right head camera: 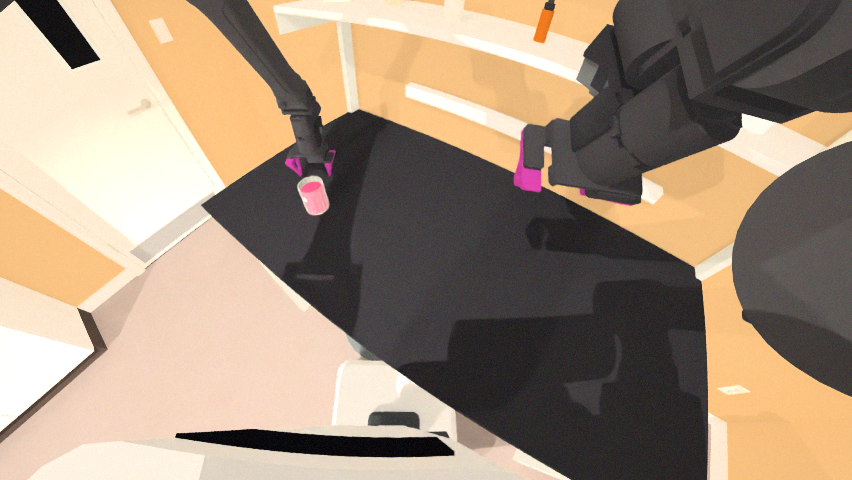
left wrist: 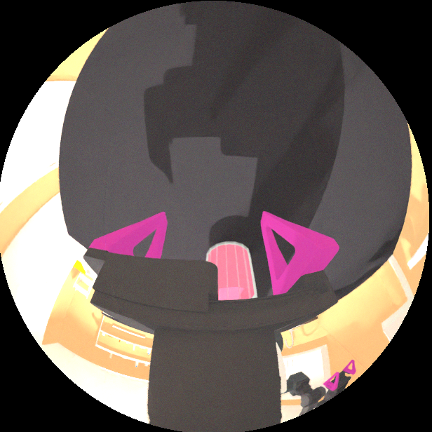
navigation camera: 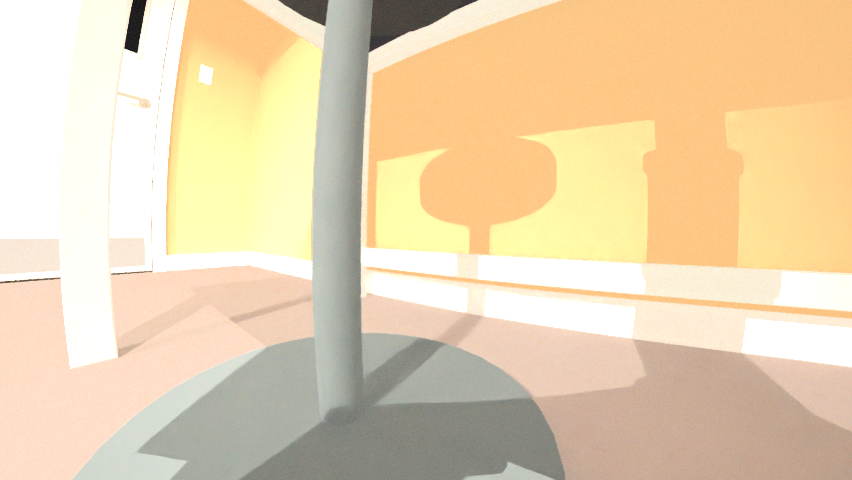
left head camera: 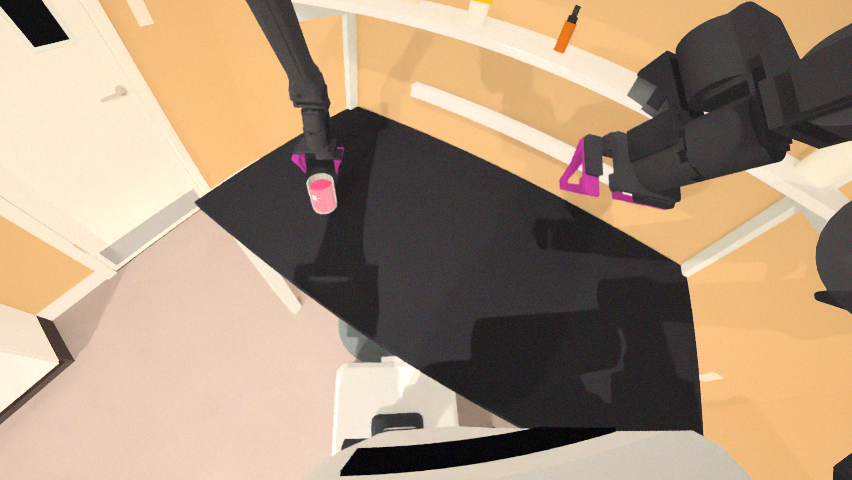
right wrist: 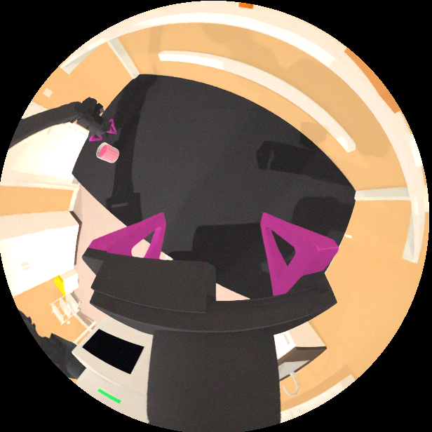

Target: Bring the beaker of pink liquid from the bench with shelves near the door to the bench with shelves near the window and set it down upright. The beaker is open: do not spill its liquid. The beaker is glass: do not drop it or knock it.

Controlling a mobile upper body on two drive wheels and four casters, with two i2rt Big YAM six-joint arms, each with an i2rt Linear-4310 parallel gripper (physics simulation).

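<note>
A glass beaker of pink liquid (left head camera: 323, 198) (right head camera: 314, 199) (left wrist: 231, 272) (right wrist: 108, 153) stands upright on the black bench top (left head camera: 447, 238) (right head camera: 429, 238) (left wrist: 115, 125) (right wrist: 200, 150), toward the end by the door. My left gripper (left head camera: 320, 165) (right head camera: 311, 165) (left wrist: 213, 216) (right wrist: 108, 135) is open, close to the beaker on its far side in the head views; nothing is between its fingers. In the left wrist view the gripper body hides the beaker's lower part in the picture. My right gripper (left head camera: 606, 195) (right head camera: 557, 190) (right wrist: 212, 217) is open and empty, raised above the bench's wall side. The window bench cannot be made out.
A white shelf (left head camera: 518, 47) (right head camera: 494, 47) along the wall holds an orange bottle (left head camera: 563, 37) (right head camera: 542, 25) and a white bottle with a yellow cap (left head camera: 478, 13). The door (left head camera: 77, 137) (right head camera: 89, 149) is at the left. A stool's grey post (navigation camera: 339, 208) and round base (navigation camera: 453, 441) stand under the bench.
</note>
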